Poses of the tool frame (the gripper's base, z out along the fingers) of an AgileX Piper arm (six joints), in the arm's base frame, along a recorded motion.
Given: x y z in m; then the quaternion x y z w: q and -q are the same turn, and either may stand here.
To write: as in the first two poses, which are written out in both.
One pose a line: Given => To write
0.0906 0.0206 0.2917 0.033 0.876 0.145 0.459 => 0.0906 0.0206 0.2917 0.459 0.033 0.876 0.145
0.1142 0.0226 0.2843 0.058 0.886 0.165 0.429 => 0.1142 0.0226 0.2843 0.429 0.058 0.886 0.165
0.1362 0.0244 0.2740 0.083 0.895 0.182 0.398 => 0.1362 0.0244 0.2740 0.398 0.083 0.895 0.182
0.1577 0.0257 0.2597 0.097 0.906 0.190 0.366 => 0.1577 0.0257 0.2597 0.366 0.097 0.906 0.190
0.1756 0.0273 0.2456 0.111 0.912 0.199 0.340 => 0.1756 0.0273 0.2456 0.340 0.111 0.912 0.199
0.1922 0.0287 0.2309 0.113 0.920 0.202 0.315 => 0.1922 0.0287 0.2309 0.315 0.113 0.920 0.202
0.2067 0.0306 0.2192 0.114 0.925 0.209 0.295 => 0.2067 0.0306 0.2192 0.295 0.114 0.925 0.209
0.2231 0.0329 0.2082 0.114 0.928 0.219 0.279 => 0.2231 0.0329 0.2082 0.279 0.114 0.928 0.219
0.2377 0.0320 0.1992 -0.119 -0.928 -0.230 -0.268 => 0.2377 0.0320 0.1992 0.268 0.119 0.928 0.230
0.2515 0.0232 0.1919 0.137 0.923 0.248 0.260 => 0.2515 0.0232 0.1919 0.260 0.137 0.923 0.248
